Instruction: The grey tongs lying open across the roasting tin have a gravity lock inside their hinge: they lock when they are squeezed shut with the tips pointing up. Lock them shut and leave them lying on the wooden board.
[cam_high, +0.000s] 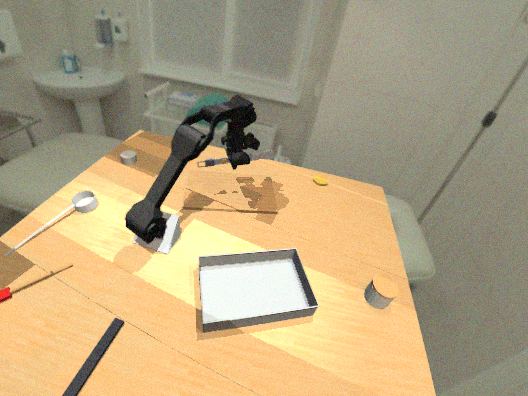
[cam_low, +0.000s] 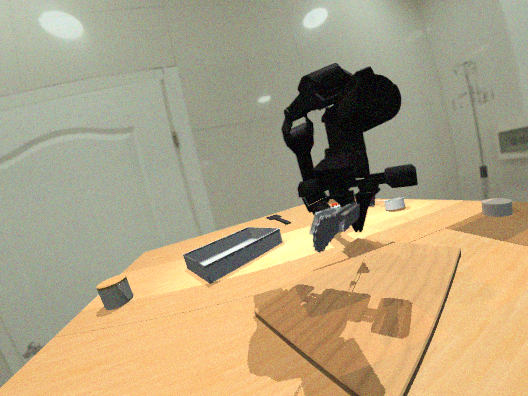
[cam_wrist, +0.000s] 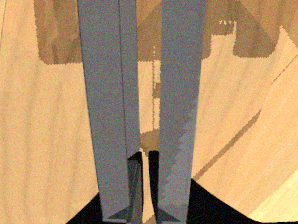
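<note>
My gripper tip is 110 mm above the wooden board. Round my gripper tip: roasting tin: 420 mm to the right, 180 mm ahead, 90 mm below; then red-handled tool: 600 mm to the right, 410 mm behind, 110 mm below; then white cylinder: 490 mm behind, 100 mm below, 40 mm to the left.
</note>
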